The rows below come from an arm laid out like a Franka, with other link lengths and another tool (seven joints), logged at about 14 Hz.
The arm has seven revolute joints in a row. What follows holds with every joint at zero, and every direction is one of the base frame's.
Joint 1 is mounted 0.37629 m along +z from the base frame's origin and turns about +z.
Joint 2 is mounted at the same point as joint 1 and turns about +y.
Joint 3 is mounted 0.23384 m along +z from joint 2 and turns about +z.
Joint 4 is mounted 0.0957 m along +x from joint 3 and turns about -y.
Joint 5 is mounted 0.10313 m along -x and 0.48 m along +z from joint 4 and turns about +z.
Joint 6 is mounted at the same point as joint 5 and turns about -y.
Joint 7 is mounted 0.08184 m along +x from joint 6 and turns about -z.
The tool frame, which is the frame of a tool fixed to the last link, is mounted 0.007 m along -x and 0.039 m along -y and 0.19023 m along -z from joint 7; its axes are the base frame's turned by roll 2.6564, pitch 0 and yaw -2.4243 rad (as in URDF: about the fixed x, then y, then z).
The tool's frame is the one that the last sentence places.
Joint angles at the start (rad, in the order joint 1, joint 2, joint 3, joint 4, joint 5, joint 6, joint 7):
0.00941, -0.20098, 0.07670, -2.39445, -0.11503, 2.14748, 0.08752
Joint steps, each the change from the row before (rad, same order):
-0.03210, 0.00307, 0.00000, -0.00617, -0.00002, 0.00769, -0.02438
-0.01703, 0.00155, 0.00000, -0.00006, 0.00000, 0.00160, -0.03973
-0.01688, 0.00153, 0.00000, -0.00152, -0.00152, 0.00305, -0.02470
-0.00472, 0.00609, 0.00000, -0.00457, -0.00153, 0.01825, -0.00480
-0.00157, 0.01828, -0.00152, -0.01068, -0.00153, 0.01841, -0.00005
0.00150, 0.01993, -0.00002, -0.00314, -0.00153, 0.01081, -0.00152
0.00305, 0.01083, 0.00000, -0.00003, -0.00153, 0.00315, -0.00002
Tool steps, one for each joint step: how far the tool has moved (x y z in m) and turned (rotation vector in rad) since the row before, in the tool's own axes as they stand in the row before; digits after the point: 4 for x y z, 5 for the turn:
0.0128, -0.0137, 0.0002, -0.00490, -0.00085, 0.00694
0.0058, -0.0077, -0.0019, -0.00199, 0.01137, -0.02001
0.0066, -0.0072, -0.0010, -0.00110, 0.00549, -0.00740
0.0006, -0.0041, 0.0032, 0.00467, -0.00388, -0.00443
0.0020, -0.0047, 0.0142, -0.00880, 0.00594, 0.00200
-0.0005, -0.0029, 0.0120, -0.00910, 0.00975, -0.00214
-0.0012, -0.0007, 0.0060, -0.00488, 0.00711, -0.00211

